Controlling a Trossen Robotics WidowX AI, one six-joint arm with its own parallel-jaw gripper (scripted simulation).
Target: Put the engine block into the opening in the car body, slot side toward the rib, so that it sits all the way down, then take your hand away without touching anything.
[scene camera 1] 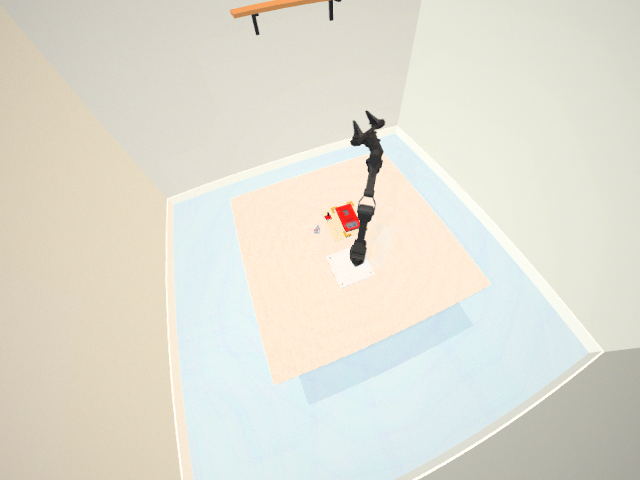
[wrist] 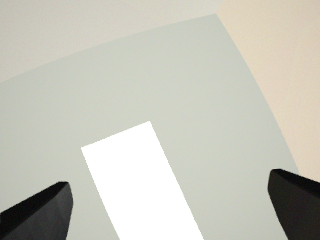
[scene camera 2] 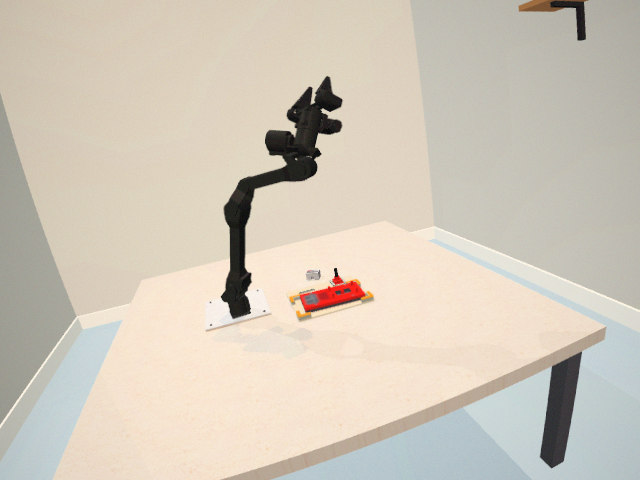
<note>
My gripper is open, with nothing in its grasp. Further things: a red car body.
My gripper shows as well in the wrist view.
</note>
